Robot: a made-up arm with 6 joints. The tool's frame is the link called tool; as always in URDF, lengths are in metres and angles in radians. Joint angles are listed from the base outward.
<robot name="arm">
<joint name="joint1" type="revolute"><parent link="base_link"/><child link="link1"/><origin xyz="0 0 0.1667" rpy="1.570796 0 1.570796"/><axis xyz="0 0 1"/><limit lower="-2.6" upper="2.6"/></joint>
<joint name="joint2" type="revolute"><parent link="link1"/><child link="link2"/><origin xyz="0.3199 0.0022 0.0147" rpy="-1.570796 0 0"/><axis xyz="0 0 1"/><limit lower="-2.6" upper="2.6"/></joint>
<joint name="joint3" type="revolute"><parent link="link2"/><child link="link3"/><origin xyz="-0.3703 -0.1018 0.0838" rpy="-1.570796 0 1.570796"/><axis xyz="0 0 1"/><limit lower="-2.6" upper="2.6"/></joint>
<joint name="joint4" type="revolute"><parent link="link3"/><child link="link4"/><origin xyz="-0.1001 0.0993 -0.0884" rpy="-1.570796 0 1.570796"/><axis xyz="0 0 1"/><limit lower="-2.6" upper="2.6"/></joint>
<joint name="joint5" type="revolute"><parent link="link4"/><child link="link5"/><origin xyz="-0.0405 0.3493 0.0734" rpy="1.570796 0 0"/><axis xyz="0 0 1"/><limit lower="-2.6" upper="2.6"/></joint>
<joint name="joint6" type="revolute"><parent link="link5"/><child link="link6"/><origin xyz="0.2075 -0.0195 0.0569" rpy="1.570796 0 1.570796"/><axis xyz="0 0 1"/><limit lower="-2.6" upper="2.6"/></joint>
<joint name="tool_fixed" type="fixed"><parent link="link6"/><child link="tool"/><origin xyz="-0.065 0.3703 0.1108" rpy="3.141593 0 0"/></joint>
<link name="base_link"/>
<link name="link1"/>
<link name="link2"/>
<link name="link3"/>
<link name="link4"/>
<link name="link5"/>
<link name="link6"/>
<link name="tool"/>
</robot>
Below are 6 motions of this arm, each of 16 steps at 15 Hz.
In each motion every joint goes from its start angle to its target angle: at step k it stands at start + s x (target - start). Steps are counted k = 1, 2, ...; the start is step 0. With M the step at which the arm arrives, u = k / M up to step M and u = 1 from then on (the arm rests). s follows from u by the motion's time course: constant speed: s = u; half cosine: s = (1 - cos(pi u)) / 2; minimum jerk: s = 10 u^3 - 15 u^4 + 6 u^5.
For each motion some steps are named. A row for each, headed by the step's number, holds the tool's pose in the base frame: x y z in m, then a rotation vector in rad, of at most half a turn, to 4 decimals.
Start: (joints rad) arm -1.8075 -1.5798 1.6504 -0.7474 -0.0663 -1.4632
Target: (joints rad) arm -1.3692 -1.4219 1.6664 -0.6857 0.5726 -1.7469
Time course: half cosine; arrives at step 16
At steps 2, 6, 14, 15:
2: -0.3256 0.6476 0.2096 2.6594 0.3087 1.0239
6: -0.2369 0.6934 0.2573 2.6683 0.0579 0.9645
14: -0.0208 0.7355 0.3513 2.6035 -0.4365 0.7707
15: -0.0119 0.7355 0.3543 2.5984 -0.4540 0.7617

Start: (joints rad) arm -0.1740 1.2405 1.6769 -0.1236 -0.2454 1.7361
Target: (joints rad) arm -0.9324 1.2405 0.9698 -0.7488 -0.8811 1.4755
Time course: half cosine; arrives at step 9
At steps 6, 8, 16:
6: 0.0383 0.1618 -0.4098 -0.3471 -0.6807 -0.5640
8: 0.0031 0.0271 -0.3641 -0.8093 -0.7996 -0.5527
16: -0.0021 0.0123 -0.3559 -0.8717 -0.8161 -0.5508

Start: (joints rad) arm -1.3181 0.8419 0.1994 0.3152 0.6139 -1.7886
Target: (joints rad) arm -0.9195 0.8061 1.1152 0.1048 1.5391 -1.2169
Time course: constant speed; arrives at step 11
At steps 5, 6, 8, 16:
5: 0.4664 0.7637 -0.1869 -0.7957 -0.7972 2.5976
6: 0.4368 0.7865 -0.0804 -0.7969 -1.0733 2.5155
8: 0.3636 0.7800 0.1227 -0.7529 -1.6075 2.2922
16: 0.2402 0.6608 0.3622 -0.5853 -2.3392 1.8292

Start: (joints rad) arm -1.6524 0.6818 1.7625 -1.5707 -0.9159 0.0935
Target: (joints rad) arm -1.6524 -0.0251 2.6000 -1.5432 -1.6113 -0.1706
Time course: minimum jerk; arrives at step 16
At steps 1, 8, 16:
1: 0.3529 -0.0694 0.0166 -1.5012 -1.3664 -0.1855
8: 0.2955 -0.0373 0.0410 -1.0401 -1.4184 -0.3800
16: 0.2414 0.0151 0.0611 -0.6205 -1.4730 -0.2234

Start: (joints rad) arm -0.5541 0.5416 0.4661 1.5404 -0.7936 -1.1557
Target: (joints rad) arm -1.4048 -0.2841 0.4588 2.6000 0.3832 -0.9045
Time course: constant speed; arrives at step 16
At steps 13, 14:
13: 0.4718 0.3915 0.1752 1.0131 -0.7036 1.2475
14: 0.4747 0.3756 0.2010 0.9900 -0.7823 1.2011

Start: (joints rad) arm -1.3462 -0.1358 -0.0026 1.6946 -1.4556 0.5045
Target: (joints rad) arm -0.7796 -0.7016 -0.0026 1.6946 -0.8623 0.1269
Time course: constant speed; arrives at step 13
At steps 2, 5, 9, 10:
2: -0.1762 -0.0912 0.2802 0.1134 1.1697 -0.1250
5: -0.2165 -0.0674 0.1683 0.3456 0.9147 -0.0487
9: -0.2134 0.0031 0.0459 0.6283 0.5544 0.0157
10: -0.2038 0.0246 0.0233 0.6929 0.4609 0.0239

